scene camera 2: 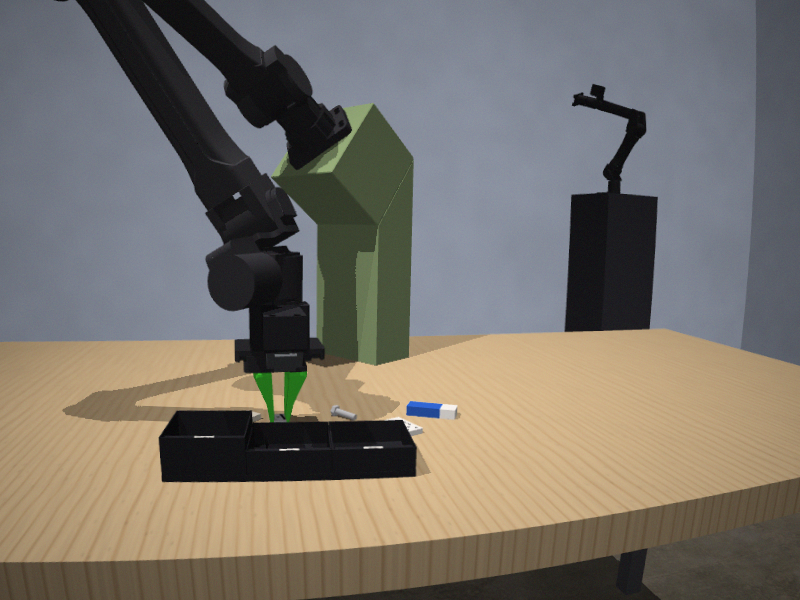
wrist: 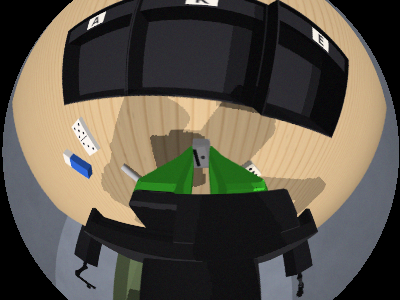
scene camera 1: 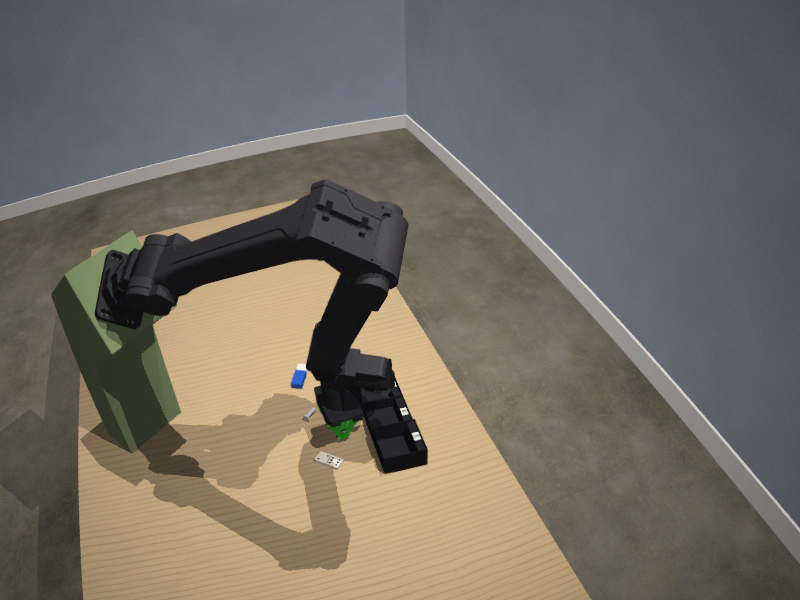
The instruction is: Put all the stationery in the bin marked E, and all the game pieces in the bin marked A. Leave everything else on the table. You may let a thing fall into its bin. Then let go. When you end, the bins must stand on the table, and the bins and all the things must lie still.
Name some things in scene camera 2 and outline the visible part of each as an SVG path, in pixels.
My gripper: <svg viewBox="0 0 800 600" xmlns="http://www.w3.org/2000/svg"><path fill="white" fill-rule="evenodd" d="M234 340L235 362L240 363L243 360L244 373L253 373L267 405L270 422L274 422L271 373L274 372L274 369L267 369L264 351L250 351L250 339ZM318 338L310 338L310 350L303 354L302 368L296 368L296 371L284 372L284 414L287 422L290 422L294 402L307 377L305 361L311 361L311 358L325 359L325 347ZM303 299L284 301L284 305L299 304L303 302Z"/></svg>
A blue-and-white eraser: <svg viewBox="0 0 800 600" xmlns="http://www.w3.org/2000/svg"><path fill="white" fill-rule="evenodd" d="M406 406L406 415L455 420L458 405L410 401Z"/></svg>
